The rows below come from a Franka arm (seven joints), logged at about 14 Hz.
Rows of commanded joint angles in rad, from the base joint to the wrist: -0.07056 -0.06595 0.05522 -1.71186 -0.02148 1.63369 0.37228; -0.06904 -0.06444 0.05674 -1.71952 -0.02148 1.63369 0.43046; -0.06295 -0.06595 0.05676 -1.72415 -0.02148 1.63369 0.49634; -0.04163 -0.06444 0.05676 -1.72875 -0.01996 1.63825 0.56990; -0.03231 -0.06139 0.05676 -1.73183 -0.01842 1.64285 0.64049; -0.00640 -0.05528 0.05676 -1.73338 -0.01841 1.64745 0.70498; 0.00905 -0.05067 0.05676 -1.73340 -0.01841 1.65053 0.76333; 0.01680 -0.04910 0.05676 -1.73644 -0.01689 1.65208 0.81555; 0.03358 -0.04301 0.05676 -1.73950 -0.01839 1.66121 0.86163; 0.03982 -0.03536 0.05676 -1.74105 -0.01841 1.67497 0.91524; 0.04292 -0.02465 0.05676 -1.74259 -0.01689 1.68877 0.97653; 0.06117 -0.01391 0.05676 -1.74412 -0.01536 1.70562 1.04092; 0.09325 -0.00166 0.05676 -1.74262 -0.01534 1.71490 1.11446; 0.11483 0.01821 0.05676 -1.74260 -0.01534 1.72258 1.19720; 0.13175 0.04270 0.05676 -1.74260 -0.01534 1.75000 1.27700; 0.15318 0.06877 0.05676 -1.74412 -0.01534 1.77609 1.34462
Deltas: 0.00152 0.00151 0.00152 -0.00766 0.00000 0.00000 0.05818; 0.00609 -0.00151 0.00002 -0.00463 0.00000 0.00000 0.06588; 0.02132 0.00151 0.00000 -0.00460 0.00152 0.00456 0.07356; 0.00932 0.00305 0.00000 -0.00308 0.00154 0.00460 0.07059; 0.02591 0.00611 0.00000 -0.00155 0.00001 0.00460 0.06449; 0.01545 0.00461 0.00000 -0.00002 0.00000 0.00308 0.05835; 0.00775 0.00157 0.00000 -0.00304 0.00152 0.00155 0.05222; 0.01678 0.00609 0.00000 -0.00306 -0.00150 0.00913 0.04608; 0.00624 0.00765 0.00000 -0.00155 -0.00002 0.01376 0.05361; 0.00310 0.01071 0.00000 -0.00154 0.00152 0.01380 0.06129; 0.01825 0.01074 0.00000 -0.00153 0.00153 0.01685 0.06439; 0.03208 0.01225 0.00000 0.00150 0.00002 0.00928 0.07354; 0.02158 0.01987 0.00000 0.00002 0.00000 0.00768 0.08274; 0.01692 0.02449 0.00000 0.00000 0.00000 0.02742 0.07980; 0.02143 0.02607 0.00000 -0.00152 0.00000 0.02609 0.06762
